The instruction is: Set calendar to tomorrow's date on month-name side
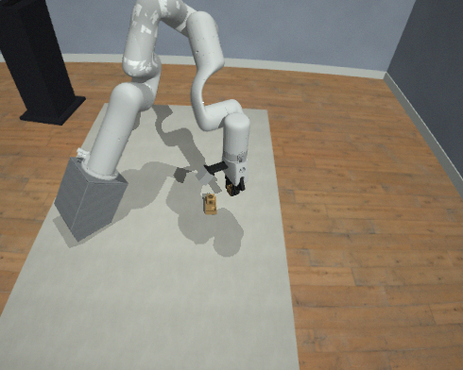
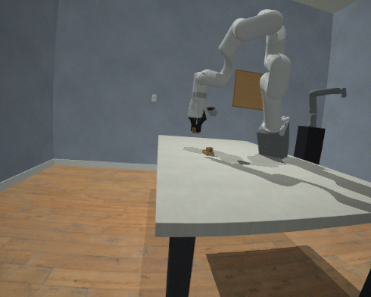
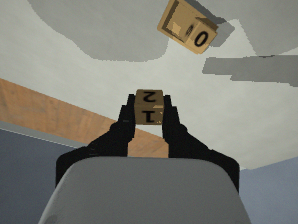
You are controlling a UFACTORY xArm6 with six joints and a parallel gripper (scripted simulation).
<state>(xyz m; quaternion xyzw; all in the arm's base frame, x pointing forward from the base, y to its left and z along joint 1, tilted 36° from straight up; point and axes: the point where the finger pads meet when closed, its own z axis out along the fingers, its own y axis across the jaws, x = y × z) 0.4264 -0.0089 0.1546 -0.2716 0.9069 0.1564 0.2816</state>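
Now: hand 130 mm above the wooden calendar tray and 80 mm past it. The rest, counted from my hand: wooden digit cube 10 mm below.
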